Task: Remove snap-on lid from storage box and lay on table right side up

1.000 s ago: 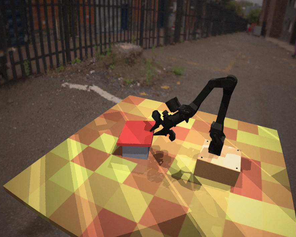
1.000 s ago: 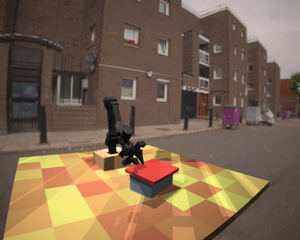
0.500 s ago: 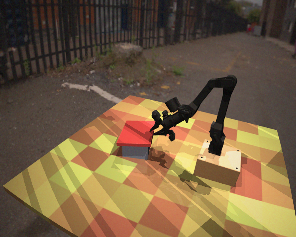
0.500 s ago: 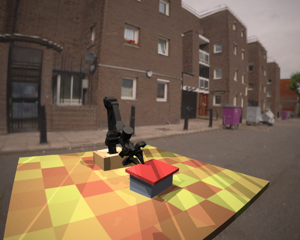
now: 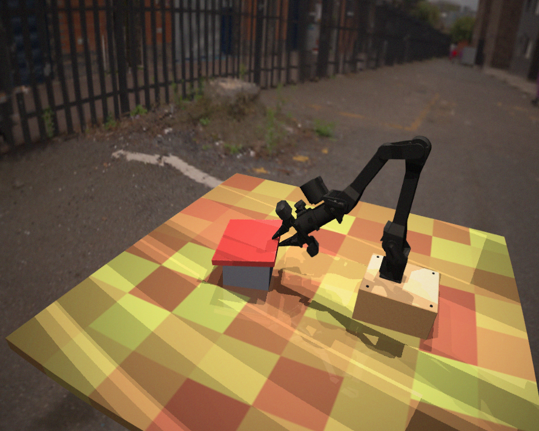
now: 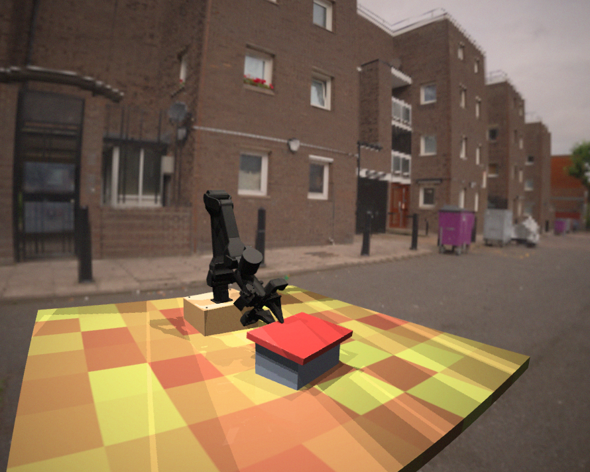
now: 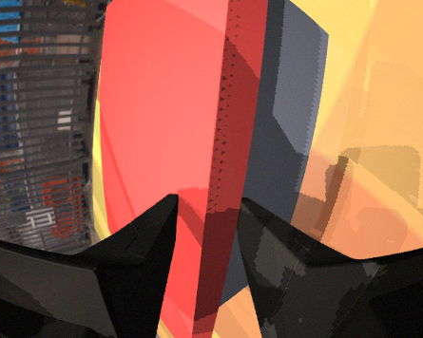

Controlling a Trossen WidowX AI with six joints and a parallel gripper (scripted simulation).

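My gripper tip is now 7 cm short of the red lid and 2 cm to the right of it. Also, from my gripper tip: grey-blue storage box: 7 cm ahead, 2 cm to the left, 6 cm below.
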